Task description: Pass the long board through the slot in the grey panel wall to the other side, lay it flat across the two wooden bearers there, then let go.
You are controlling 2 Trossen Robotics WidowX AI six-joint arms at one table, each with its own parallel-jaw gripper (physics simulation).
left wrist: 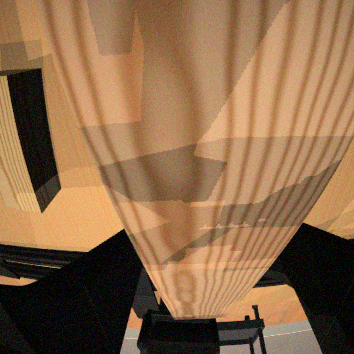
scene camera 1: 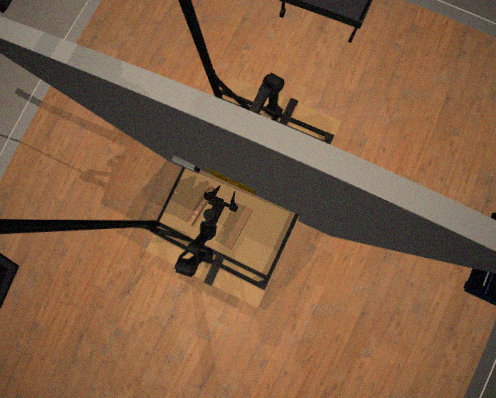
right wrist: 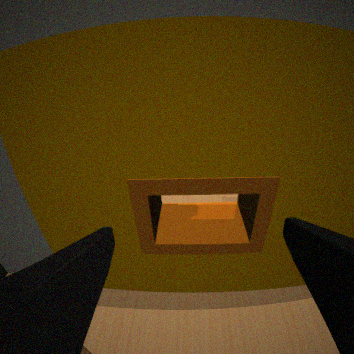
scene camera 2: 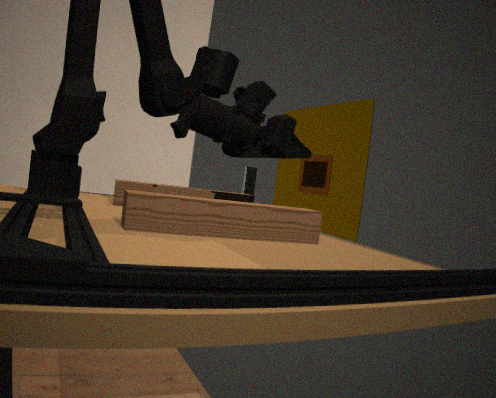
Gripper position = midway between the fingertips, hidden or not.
My right gripper [scene camera 2: 295, 155] is open and holds nothing. Further things: my left gripper [left wrist: 208, 227] and a slot [right wrist: 186, 227].
My right gripper also shows in the right wrist view [right wrist: 199, 232].
